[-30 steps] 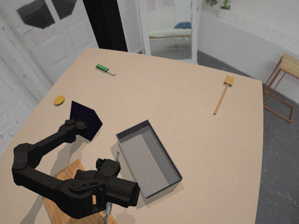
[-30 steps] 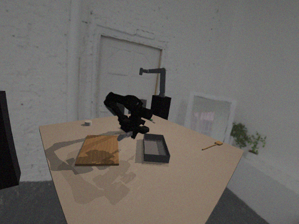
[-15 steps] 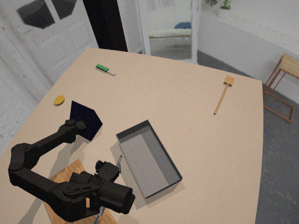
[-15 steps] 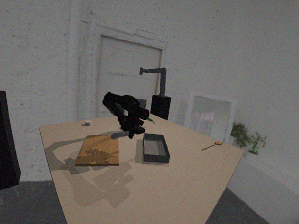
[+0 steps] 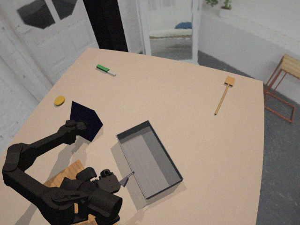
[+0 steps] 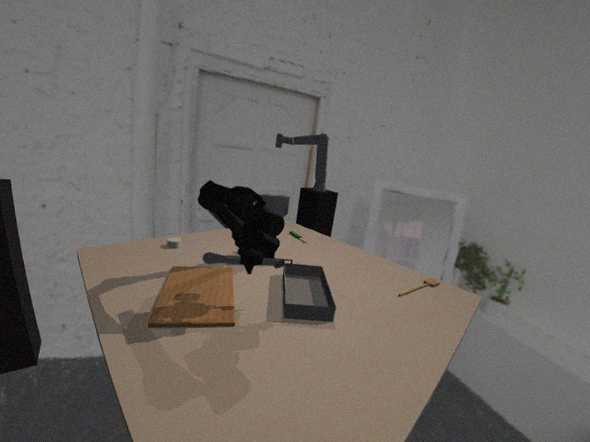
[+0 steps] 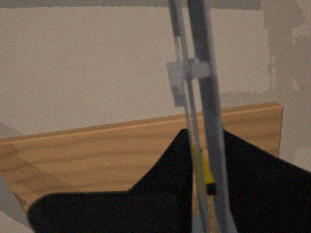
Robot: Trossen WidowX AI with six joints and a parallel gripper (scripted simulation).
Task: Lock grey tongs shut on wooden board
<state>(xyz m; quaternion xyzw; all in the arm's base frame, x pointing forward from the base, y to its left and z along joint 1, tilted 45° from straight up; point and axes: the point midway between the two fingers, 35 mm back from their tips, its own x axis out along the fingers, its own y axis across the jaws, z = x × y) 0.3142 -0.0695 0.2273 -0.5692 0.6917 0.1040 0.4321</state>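
My gripper tip is 10 mm to the right of the yellow slider and 40 mm below it. From my gripper tip the other things lie so: grey roasting tin (30 mm ahead, 230 mm to the left, 100 mm below); white cylinder (590 mm behind, 80 mm to the right, 110 mm below); wooden board (140 mm behind, 110 mm to the right, 120 mm below).
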